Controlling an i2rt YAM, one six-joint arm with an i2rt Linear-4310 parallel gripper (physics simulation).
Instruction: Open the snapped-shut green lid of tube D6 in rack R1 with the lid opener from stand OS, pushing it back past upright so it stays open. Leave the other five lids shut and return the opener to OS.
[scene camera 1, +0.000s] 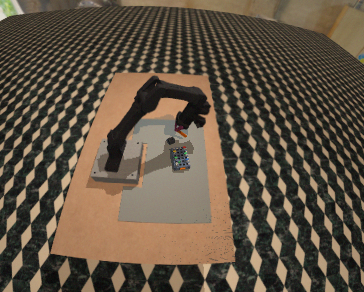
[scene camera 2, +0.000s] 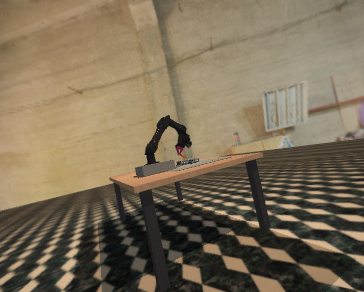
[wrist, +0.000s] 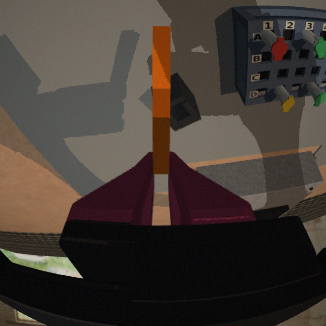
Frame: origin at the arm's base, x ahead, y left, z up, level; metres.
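Where they show: gripper, fingertip midpoint: (scene camera 1: 175, 130) (scene camera 2: 178, 155) (wrist: 160, 160); arm's base at its link origin: (scene camera 1: 116, 155) (scene camera 2: 152, 164).
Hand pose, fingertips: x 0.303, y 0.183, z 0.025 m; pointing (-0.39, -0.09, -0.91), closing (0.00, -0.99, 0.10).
Note:
Each offset is from my fingertips to the centre of the thing. Level surfaces: height alone.
My gripper (scene camera 1: 178, 128) (scene camera 2: 180, 151) (wrist: 160, 160) is shut on the orange lid opener {dz -0.018, dx +0.034, dy -0.002 m} (scene camera 1: 181, 134) (scene camera 2: 184, 157) (wrist: 161, 70), which sticks out beyond the maroon fingertips. It is held in the air above the mat, to one side of the rack. Stand OS, a small dark block {dz -0.072, dx -0.021, dy -0.021 m} (scene camera 1: 170, 141) (wrist: 184, 107), lies below, partly behind the opener in the wrist view. Rack R1 {dz -0.058, dx +0.043, dy -0.139 m} (scene camera 2: 189, 161) (wrist: 242, 62) is blue and holds tubes. Its columns 1 to 3 are readable in the wrist view; D6 lies outside that view. In scene camera 1 the tube lids are too small to judge.
In the wrist view a red lid {dz -0.041, dx +0.059, dy -0.081 m} (wrist: 279, 49), a yellow lid {dz -0.041, dx +0.007, dy -0.114 m} (wrist: 287, 103) and two green lids (wrist: 320, 48) (wrist: 319, 98) show on the rack's near columns. The grey base block (scene camera 1: 117, 174) (scene camera 2: 154, 168) and grey mat {dz -0.088 m} (scene camera 1: 165, 205) are on the wooden table (scene camera 1: 85, 230) (scene camera 2: 220, 169).

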